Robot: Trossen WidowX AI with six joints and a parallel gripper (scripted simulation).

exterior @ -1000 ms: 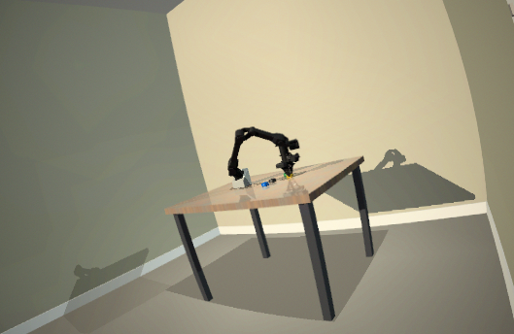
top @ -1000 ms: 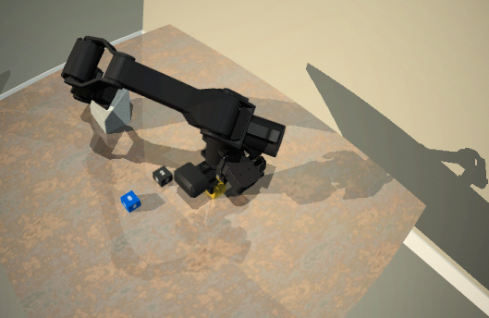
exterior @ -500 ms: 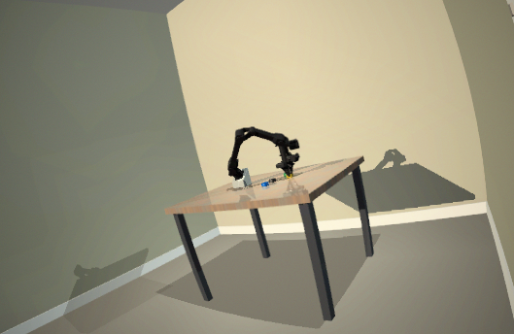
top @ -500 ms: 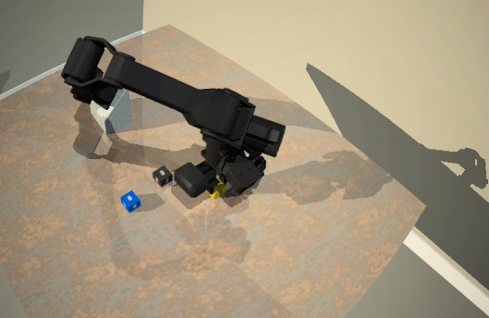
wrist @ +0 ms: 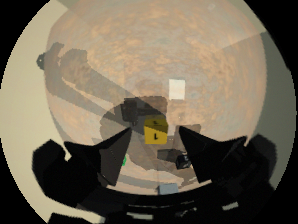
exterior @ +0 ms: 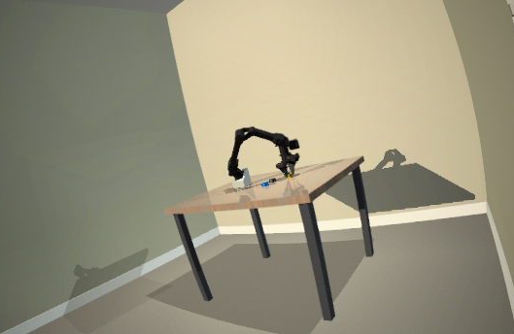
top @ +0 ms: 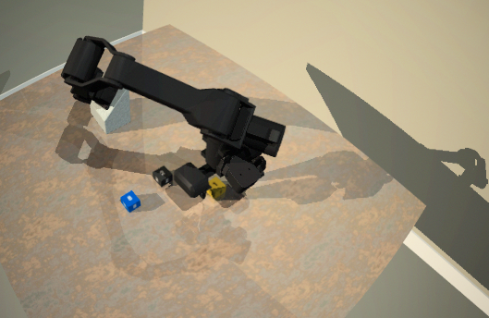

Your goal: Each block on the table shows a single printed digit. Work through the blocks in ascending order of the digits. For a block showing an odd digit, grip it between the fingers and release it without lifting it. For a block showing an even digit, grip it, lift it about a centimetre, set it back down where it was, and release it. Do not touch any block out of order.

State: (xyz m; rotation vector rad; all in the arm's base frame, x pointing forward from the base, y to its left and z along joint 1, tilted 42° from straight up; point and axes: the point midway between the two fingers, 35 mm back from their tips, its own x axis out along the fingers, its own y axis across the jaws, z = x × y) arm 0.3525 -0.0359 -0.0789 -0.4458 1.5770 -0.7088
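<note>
Now: the yellow block right at my gripper tip. The rest, counted from my gripper tip: blue block (100 mm behind, 160 mm to the right); then green block (70 mm behind, 90 mm to the left); then black block (100 mm behind, 60 mm to the right).
</note>
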